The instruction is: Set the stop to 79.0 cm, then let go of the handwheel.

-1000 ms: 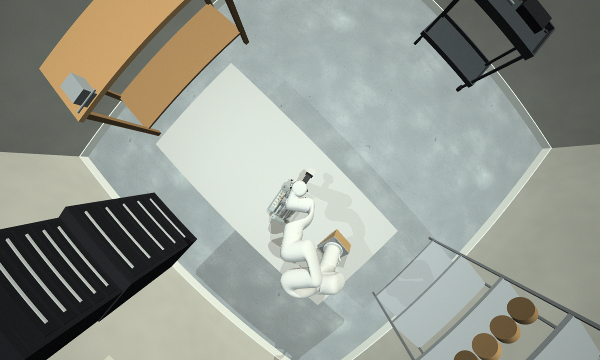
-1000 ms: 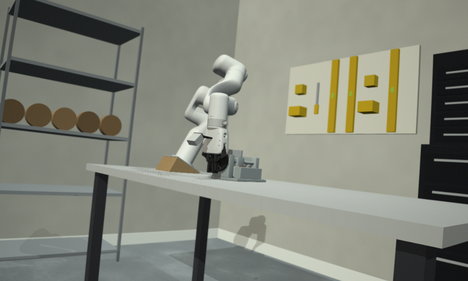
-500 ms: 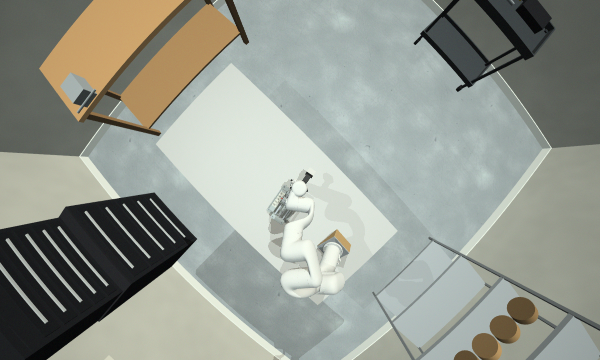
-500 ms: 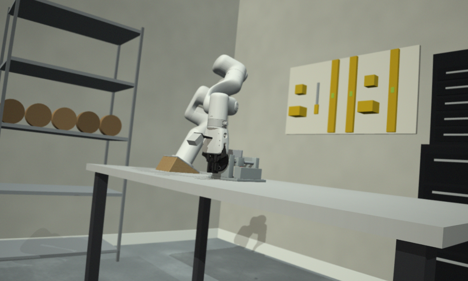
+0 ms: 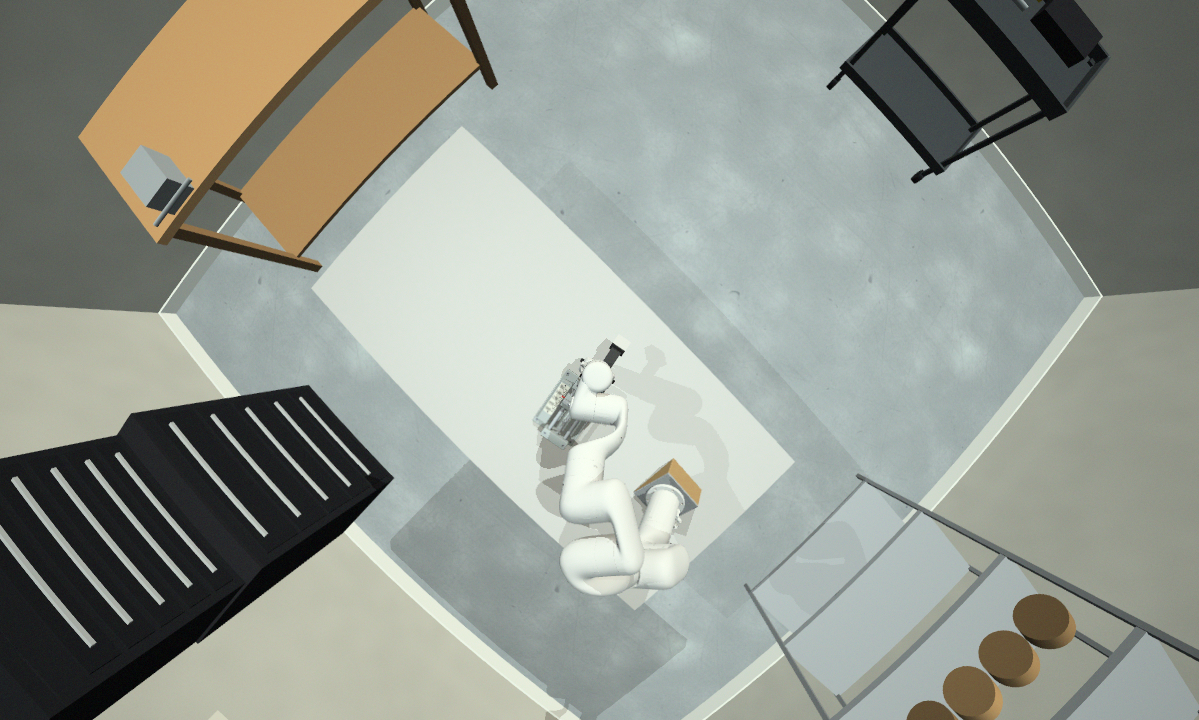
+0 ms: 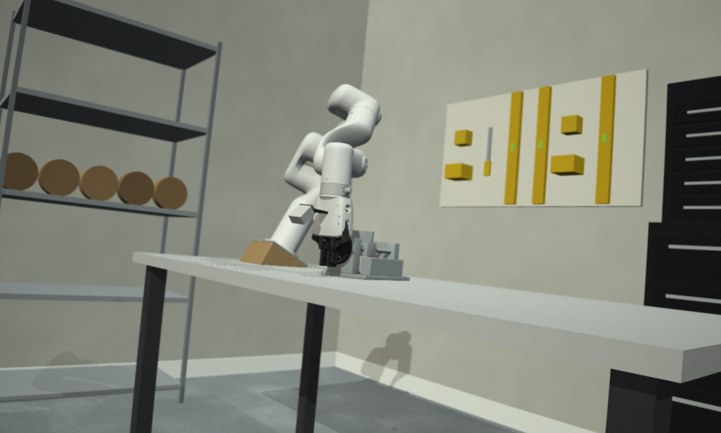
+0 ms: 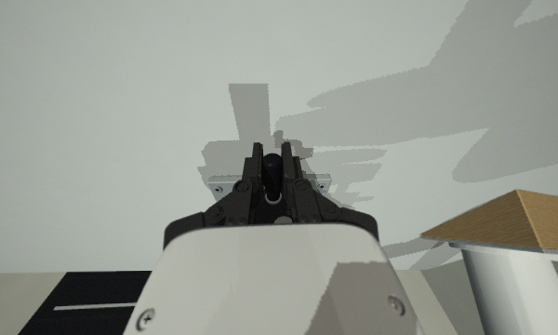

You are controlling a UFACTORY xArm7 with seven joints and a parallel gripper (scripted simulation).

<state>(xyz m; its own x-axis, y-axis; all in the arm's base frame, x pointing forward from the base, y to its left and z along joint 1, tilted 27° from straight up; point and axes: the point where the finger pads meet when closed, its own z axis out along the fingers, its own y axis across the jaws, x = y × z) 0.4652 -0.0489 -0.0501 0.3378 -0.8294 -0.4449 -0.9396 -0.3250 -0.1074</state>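
Right now the black handwheel is 1 cm behind my hand, 2 cm to the left of it and 1 cm above it.
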